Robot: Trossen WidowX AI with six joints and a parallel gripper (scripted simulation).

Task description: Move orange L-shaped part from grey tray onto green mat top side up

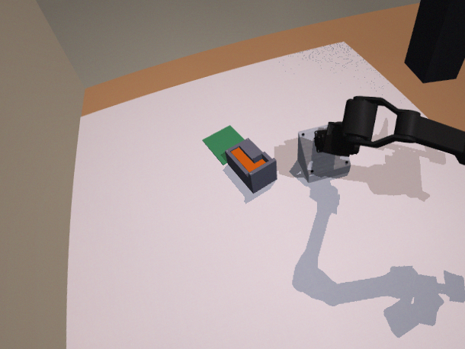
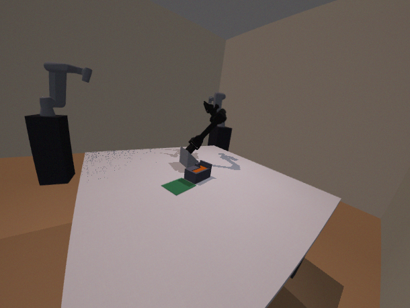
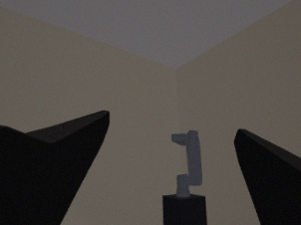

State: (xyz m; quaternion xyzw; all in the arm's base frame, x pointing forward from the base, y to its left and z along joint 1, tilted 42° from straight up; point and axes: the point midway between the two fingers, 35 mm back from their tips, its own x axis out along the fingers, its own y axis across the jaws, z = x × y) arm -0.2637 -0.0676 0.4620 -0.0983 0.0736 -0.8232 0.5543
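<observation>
Now: the orange L-shaped part 54 cm ahead of my gripper tip, 43 cm below it and 24 cm to the right of it. Also, from my gripper tip: green mat (61 cm ahead, 50 cm below, 39 cm to the right).
</observation>
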